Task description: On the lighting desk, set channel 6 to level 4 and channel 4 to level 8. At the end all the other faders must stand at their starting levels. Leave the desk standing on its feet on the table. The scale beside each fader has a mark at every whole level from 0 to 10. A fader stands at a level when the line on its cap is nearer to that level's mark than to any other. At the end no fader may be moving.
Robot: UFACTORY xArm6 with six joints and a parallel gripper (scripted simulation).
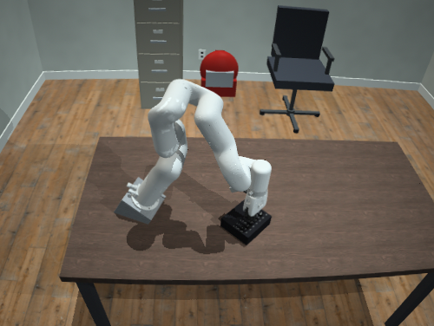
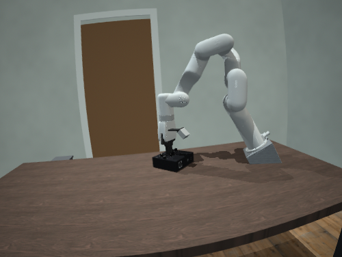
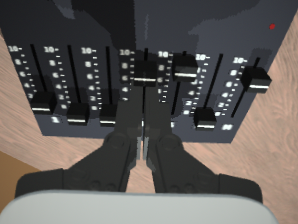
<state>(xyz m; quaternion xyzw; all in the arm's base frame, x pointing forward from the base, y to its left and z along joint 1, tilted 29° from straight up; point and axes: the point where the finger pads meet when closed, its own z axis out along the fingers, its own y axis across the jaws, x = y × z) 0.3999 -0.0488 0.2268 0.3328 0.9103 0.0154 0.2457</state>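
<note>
Now: the channel 4 fader cap 20 mm behind my hand, 10 mm to the left of it and 10 mm below it. Also, from my hand: channel 2 cap (40 mm to the right, 20 mm behind, 10 mm below); channel 3 cap (30 mm to the right, 10 mm below); channel 5 cap (30 mm to the left, 10 mm below).
</note>
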